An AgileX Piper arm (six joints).
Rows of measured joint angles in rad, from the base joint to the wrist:
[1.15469 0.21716 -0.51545 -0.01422 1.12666 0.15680]
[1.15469 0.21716 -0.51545 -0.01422 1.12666 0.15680]
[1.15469 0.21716 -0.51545 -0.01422 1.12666 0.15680]
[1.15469 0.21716 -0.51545 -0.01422 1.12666 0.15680]
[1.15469 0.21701 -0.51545 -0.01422 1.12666 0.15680]
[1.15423 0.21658 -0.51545 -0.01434 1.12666 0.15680]
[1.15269 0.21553 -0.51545 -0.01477 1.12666 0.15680]
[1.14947 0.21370 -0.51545 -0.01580 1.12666 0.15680]
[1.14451 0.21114 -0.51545 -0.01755 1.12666 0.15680]
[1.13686 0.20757 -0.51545 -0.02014 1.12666 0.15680]
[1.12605 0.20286 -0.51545 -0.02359 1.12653 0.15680]
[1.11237 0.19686 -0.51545 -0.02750 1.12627 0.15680]
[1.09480 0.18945 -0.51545 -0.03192 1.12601 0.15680]
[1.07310 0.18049 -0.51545 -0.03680 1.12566 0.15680]
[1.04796 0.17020 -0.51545 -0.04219 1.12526 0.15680]
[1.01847 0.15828 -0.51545 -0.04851 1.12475 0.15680]
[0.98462 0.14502 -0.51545 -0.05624 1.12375 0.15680]
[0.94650 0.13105 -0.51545 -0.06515 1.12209 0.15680]
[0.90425 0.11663 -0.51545 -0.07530 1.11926 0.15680]
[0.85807 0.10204 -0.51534 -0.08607 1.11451 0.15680]
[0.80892 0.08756 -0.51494 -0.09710 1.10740 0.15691]
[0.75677 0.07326 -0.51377 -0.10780 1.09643 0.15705]
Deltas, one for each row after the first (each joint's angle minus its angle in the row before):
[0.00000 0.00000 0.00000 0.00000 0.00000 0.00000]
[0.00000 0.00000 0.00000 0.00000 0.00000 0.00000]
[0.00000 0.00000 0.00000 0.00000 0.00000 0.00000]
[0.00000 -0.00015 0.00000 0.00000 0.00000 0.00000]
[-0.00046 -0.00043 0.00000 -0.00012 0.00000 0.00000]
[-0.00154 -0.00105 0.00000 -0.00043 0.00000 0.00000]
[-0.00322 -0.00183 0.00000 -0.00103 0.00000 0.00000]
[-0.00496 -0.00256 0.00000 -0.00175 0.00000 0.00000]
[-0.00765 -0.00357 0.00000 -0.00259 0.00000 0.00000]
[-0.01081 -0.00471 0.00000 -0.00345 -0.00013 0.00000]
[-0.01368 -0.00600 0.00000 -0.00391 -0.00026 0.00000]
[-0.01757 -0.00741 0.00000 -0.00442 -0.00026 0.00000]
[-0.02170 -0.00896 0.00000 -0.00488 -0.00035 0.00000]
[-0.02514 -0.01029 0.00000 -0.00539 -0.00040 0.00000]
[-0.02949 -0.01192 0.00000 -0.00632 -0.00051 0.00000]
[-0.03385 -0.01326 0.00000 -0.00773 -0.00100 0.00000]
[-0.03812 -0.01397 0.00000 -0.00891 -0.00166 0.00000]
[-0.04225 -0.01442 0.00000 -0.01015 -0.00283 0.00000]
[-0.04618 -0.01459 0.00011 -0.01077 -0.00475 0.00000]
[-0.04915 -0.01448 0.00040 -0.01103 -0.00711 0.00011]
[-0.05215 -0.01430 0.00117 -0.01070 -0.01097 0.00014]

